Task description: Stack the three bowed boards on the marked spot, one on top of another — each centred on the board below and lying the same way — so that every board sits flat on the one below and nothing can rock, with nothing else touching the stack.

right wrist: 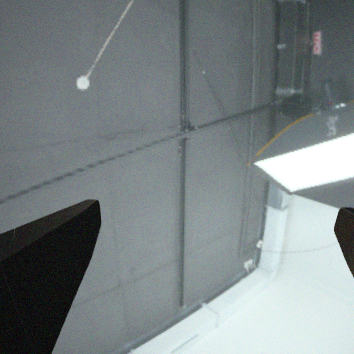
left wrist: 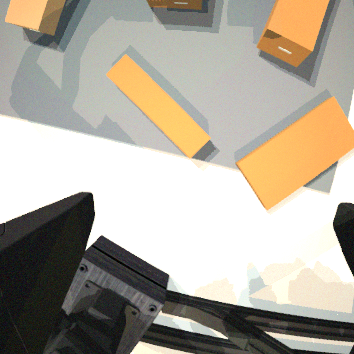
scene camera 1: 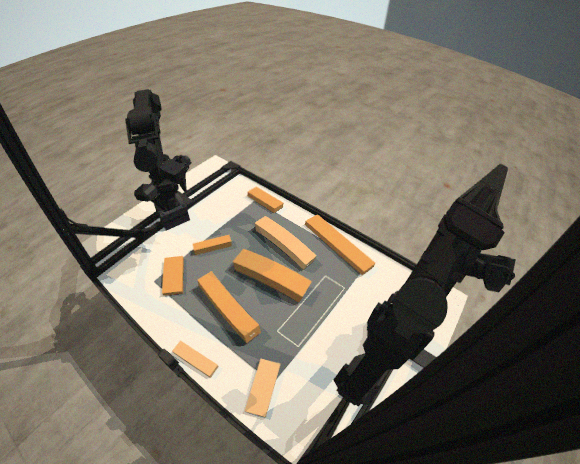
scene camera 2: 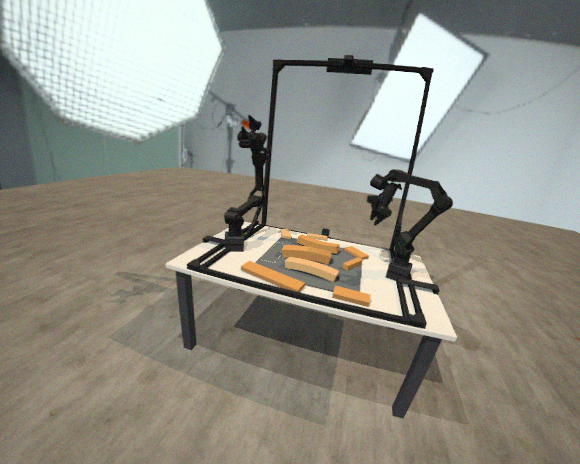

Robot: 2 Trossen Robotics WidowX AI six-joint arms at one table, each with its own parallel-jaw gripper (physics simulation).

Scene:
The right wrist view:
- my right gripper
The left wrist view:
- my left gripper
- marked spot
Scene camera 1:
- my left gripper
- my right gripper

